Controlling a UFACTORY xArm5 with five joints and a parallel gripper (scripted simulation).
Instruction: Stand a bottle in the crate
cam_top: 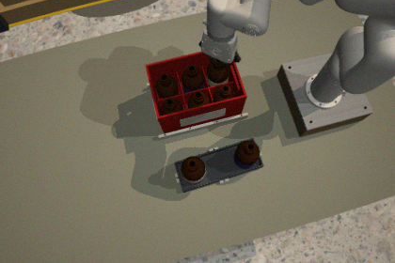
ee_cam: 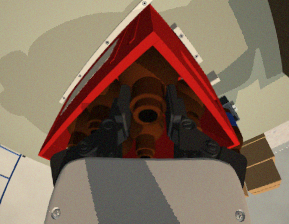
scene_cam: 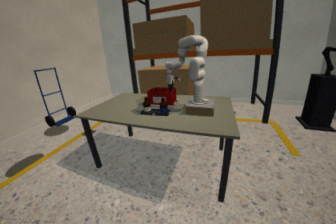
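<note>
Right now my hand is 90 mm above the crate, 80 mm short of it and 50 mm to the right of it. From my hand the other things lie so: dark tray 290 mm to the left, 160 mm below, 50 mm ahead.
</note>
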